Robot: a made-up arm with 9 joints.
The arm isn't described. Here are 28 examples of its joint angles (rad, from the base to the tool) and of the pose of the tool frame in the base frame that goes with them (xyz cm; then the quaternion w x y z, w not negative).
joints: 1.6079 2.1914 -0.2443 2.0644 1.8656 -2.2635 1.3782 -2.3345 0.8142
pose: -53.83 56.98 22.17 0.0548 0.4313 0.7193 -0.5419
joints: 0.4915 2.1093 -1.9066 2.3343 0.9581 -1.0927 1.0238 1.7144 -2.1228
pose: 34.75 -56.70 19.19 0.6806 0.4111 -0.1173 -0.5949
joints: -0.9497 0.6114 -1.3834 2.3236 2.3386 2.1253 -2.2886 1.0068 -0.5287
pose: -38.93 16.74 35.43 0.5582 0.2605 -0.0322 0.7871
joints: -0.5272 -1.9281 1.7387 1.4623 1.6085 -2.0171 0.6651 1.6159 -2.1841
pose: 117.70 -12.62 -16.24 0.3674 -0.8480 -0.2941 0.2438
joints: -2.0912 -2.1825 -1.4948 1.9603 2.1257 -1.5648 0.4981 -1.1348 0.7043
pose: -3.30 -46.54 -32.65 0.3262 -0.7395 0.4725 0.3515
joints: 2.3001 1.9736 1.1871 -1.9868 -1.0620 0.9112 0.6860 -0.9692 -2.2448
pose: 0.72 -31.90 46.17 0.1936 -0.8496 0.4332 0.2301
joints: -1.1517 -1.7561 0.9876 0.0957 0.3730 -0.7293 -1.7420 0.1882 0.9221
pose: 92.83 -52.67 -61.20 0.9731 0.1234 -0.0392 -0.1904
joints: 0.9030 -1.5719 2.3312 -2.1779 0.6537 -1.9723 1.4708 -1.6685 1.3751
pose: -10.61 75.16 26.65 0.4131 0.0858 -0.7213 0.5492
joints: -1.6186 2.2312 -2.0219 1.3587 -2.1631 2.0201 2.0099 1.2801 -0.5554
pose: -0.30 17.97 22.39 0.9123 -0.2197 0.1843 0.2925
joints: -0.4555 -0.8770 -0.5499 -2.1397 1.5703 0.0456 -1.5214 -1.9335 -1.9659
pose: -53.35 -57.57 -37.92 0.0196 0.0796 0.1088 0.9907
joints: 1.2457 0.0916 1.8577 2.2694 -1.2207 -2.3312 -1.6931 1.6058 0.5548
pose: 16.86 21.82 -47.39 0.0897 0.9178 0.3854 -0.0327
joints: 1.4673 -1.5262 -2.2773 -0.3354 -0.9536 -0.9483 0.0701 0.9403 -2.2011
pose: -14.28 60.12 -47.84 0.0976 0.1766 0.9359 0.2887
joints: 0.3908 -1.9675 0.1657 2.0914 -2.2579 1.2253 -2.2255 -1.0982 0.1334
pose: 37.72 4.46 -45.32 0.6321 -0.6064 0.3239 0.3575
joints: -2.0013 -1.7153 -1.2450 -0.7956 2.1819 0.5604 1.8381 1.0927 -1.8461
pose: -59.63 -15.76 -21.90 0.2778 -0.3146 -0.8701 -0.2583
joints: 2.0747 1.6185 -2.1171 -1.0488 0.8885 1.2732 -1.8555 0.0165 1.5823
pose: 2.41 -75.64 112.78 0.4125 0.1314 -0.8633 -0.2595
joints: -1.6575 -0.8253 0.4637 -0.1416 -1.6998 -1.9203 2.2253 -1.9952 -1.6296
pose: -18.89 67.26 -35.82 0.5780 0.2680 -0.0567 0.7687
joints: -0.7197 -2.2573 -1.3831 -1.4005 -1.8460 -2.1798 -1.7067 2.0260 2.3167
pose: 24.54 -32.71 10.20 0.5462 0.1769 0.2321 0.7852
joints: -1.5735 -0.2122 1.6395 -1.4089 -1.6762 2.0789 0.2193 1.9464 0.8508
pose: 55.83 27.59 0.69 0.5377 0.7751 -0.2354 0.2340
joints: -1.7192 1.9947 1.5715 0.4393 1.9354 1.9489 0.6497 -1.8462 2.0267
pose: 66.55 15.01 109.02 0.1480 -0.9509 -0.1513 0.2261
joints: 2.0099 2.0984 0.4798 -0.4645 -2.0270 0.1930 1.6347 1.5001 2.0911
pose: -46.68 37.44 54.51 0.1351 -0.3434 -0.4067 0.8357
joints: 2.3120 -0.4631 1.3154 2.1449 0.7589 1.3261 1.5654 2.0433 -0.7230
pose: -76.02 25.87 -14.05 0.0571 -0.3346 -0.6843 -0.6454
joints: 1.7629 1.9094 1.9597 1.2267 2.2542 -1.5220 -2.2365 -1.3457 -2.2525
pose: -32.59 -9.16 84.19 0.4482 0.2712 -0.4084 0.7475
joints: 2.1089 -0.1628 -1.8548 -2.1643 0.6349 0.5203 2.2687 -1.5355 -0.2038
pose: 40.14 -13.29 -99.04 0.8952 -0.3613 0.2059 0.1601
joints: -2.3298 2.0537 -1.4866 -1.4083 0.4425 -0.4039 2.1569 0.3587 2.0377
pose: -29.89 -5.66 84.07 0.4594 -0.1577 -0.1024 -0.8681
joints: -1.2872 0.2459 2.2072 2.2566 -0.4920 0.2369 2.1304 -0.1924 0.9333
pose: 31.34 -29.72 -42.89 0.5541 0.6108 -0.3723 -0.4257
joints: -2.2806 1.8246 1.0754 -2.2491 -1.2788 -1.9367 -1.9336 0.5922 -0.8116
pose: -30.16 -11.53 60.49 0.2736 0.4406 -0.6962 0.4964
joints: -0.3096 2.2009 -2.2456 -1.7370 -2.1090 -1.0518 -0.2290 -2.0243 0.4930
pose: -58.02 22.53 95.80 0.0298 0.1219 -0.7646 0.6321
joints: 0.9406 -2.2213 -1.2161 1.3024 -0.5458 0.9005 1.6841 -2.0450 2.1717
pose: -11.82 49.62 -22.23 0.5047 0.3993 0.7650 0.0227
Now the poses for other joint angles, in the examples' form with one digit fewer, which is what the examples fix.
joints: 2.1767 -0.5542 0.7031 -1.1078 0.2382 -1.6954 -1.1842 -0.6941 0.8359
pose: -10.9 -62.7 -14.0 0.025 0.236 -0.839 -0.489
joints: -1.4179 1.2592 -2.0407 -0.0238 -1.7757 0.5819 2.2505 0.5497 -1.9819
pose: -9.6 57.3 56.1 0.389 0.746 0.539 0.028
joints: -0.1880 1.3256 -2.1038 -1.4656 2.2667 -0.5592 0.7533 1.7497 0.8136
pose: -62.6 48.8 32.2 0.674 0.066 0.125 0.725
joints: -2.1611 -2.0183 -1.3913 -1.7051 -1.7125 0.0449 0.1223 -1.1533 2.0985
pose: -59.0 -82.7 -29.1 0.707 -0.063 0.016 -0.705
